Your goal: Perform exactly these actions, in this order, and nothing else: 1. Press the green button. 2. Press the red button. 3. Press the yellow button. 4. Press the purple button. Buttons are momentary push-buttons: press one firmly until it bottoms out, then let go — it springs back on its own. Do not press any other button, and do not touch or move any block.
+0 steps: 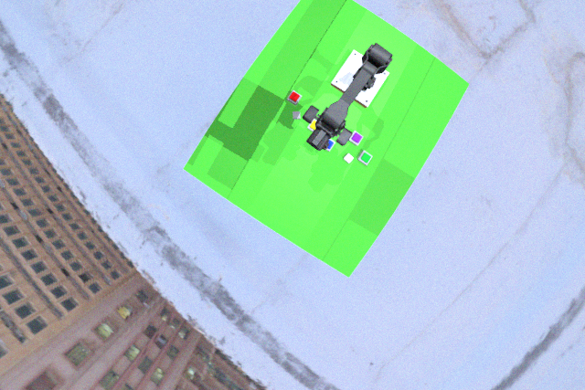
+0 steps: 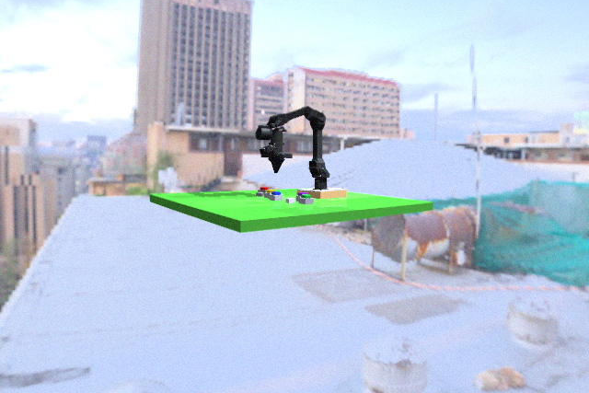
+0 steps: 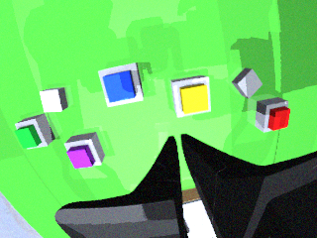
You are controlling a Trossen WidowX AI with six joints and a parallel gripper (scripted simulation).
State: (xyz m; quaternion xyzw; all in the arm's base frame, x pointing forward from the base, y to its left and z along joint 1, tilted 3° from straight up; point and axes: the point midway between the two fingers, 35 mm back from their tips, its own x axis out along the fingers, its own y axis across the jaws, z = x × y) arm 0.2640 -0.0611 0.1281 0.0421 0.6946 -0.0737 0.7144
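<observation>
Now: the purple button 4 cm behind my gripper tip, 15 cm to the left of it and 9 cm below it. Round my gripper tip: yellow button: 1 cm behind, 4 cm to the right, 9 cm below; then grey block: 2 cm behind, 13 cm to the right, 11 cm below; then blue button: 4 cm ahead, 5 cm to the left, 9 cm below.
</observation>
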